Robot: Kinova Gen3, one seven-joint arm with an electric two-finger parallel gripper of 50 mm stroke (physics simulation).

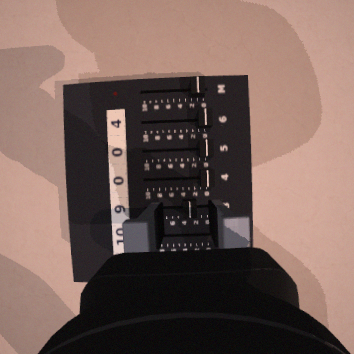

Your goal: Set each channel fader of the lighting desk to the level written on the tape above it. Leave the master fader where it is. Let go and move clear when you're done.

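Places are measured from the arm's base along level axes (x ahead, y left, z up), in millimetres.
Pixels of known places: gripper, fingertip midpoint: (185, 216).
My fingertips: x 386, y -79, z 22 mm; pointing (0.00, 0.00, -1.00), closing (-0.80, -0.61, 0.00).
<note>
For each thing: its top centre in the pictures, then the offset to it from my fingertips. Level surfaces: height alone.
- black lighting desk, top centre: (154, 182) dx +31, dy -6, dz -13 mm
- white tape, top centre: (118, 194) dx +50, dy +19, dz -26 mm
- Fader 6, top centre: (205, 116) dx +28, dy -65, dz -13 mm
- fader 5, top centre: (206, 147) dx +15, dy -47, dz -13 mm
- fader 4, top centre: (207, 177) dx +2, dy -30, dz -13 mm
- Fader 3, top centre: (189, 209) dx +0, dy -4, dz -13 mm
- master fader, top centre: (197, 84) dx +45, dy -81, dz -13 mm
- tan surface, surface height: dz -81 mm
The black lighting desk (90, 200) lies below my gripper. The white tape (117, 166) reads 4, 0, 0, 9 and 10 for channels 6 to 2. Fader 6 (204, 117), fader 5 (205, 148) and fader 4 (205, 178) stand at 0. Fader 3 (189, 209) stands near 3, under a tape mark of 9. The master fader (198, 85) stands near 1. My gripper (185, 216) is open and empty, partly spread, its fingertips on either side of fader 3's knob along its slot, without gripping it. The knobs of channels 1 and 2 are hidden.
A small red light (115, 93) shows at the desk's upper left corner. The desk stands on a tan surface (295, 210) with darker shadow patches. My gripper's body covers the lower part of the desk.
</note>
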